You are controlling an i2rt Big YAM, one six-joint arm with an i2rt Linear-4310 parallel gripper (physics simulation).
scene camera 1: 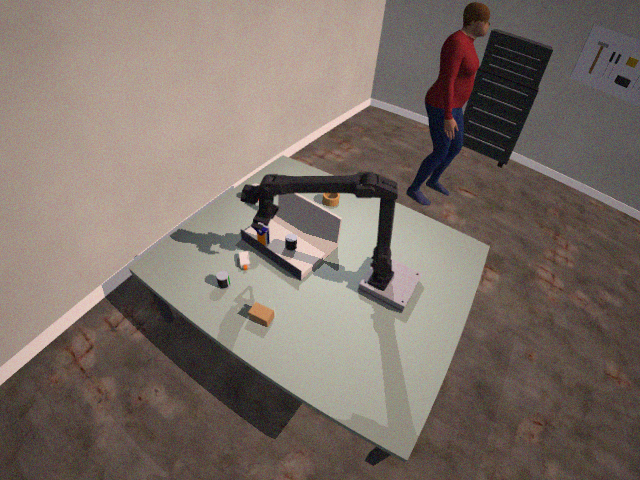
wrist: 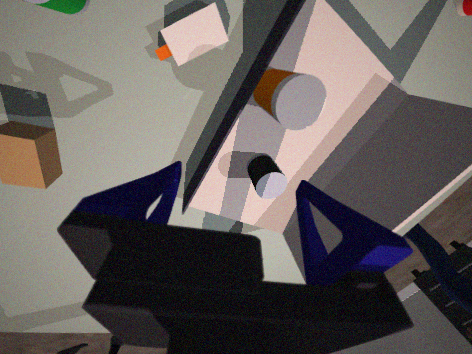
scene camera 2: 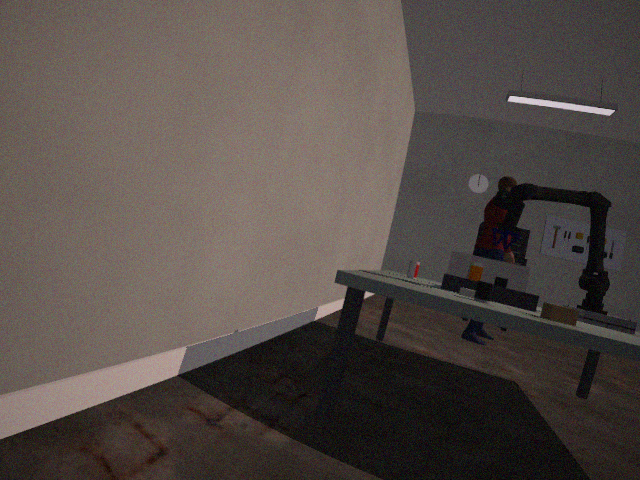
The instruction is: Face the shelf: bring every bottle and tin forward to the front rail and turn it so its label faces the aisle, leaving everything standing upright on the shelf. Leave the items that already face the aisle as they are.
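Seen in the pictures: gripper, between the fingertips: (scene camera 1: 264,226) (wrist: 241,177) (scene camera 2: 499,247); arm's base, origin of its link: (scene camera 1: 380,278) (scene camera 2: 591,311).
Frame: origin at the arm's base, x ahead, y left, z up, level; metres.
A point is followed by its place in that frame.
The shelf (scene camera 1: 276,260) @(x 0.466, y 0.169, z -0.028 m) (scene camera 2: 516,299) @(x 0.399, y 0.176, z -0.022 m) (wrist: 235,100) @(x 0.542, y 0.161, z -0.038 m) is a pale tray with a dark front rail and a grey back panel. An orange bottle (scene camera 1: 263,238) @(x 0.561, y 0.143, z 0.042 m) (scene camera 2: 476,272) @(x 0.581, y 0.151, z 0.050 m) (wrist: 266,91) @(x 0.576, y 0.151, z 0.053 m) with a pale top stands upright close behind the rail, toward the far end. A smaller black tin (scene camera 1: 291,242) @(x 0.436, y 0.090, z 0.047 m) (scene camera 2: 500,282) @(x 0.460, y 0.096, z 0.032 m) (wrist: 261,169) @(x 0.467, y 0.092, z 0.037 m) with a pale lid stands upright, set back from the rail. I cannot make out which way either label faces. My gripper (scene camera 1: 262,228) @(x 0.515, y 0.183, z 0.174 m) (scene camera 2: 505,237) @(x 0.515, y 0.183, z 0.174 m) (wrist: 241,177) @(x 0.515, y 0.183, z 0.174 m) is open and empty, above the shelf; it overlaps the bottle's top in scene camera 1.
Outside the rail are a white block with an orange end (scene camera 1: 244,258) @(x 0.595, y 0.252, z -0.025 m) (wrist: 195,34) @(x 0.600, y 0.250, z -0.025 m), a black-green tin (scene camera 1: 222,280) @(x 0.565, y 0.433, z 0.012 m) (wrist: 70,5) @(x 0.568, y 0.391, z -0.018 m) and an orange block (scene camera 1: 261,314) @(x 0.325, y 0.459, z -0.004 m) (scene camera 2: 559,313) @(x 0.349, y 0.480, z -0.026 m) (wrist: 22,155) @(x 0.352, y 0.441, z -0.003 m). A wooden ring (scene camera 1: 330,202) @(x 0.482, y -0.359, z -0.023 m) lies behind the shelf. A red-white item (scene camera 2: 416,269) @(x 0.845, y -0.133, z 0.000 m) (wrist: 466,6) @(x 0.839, y -0.141, z -0.038 m) stands beyond it.
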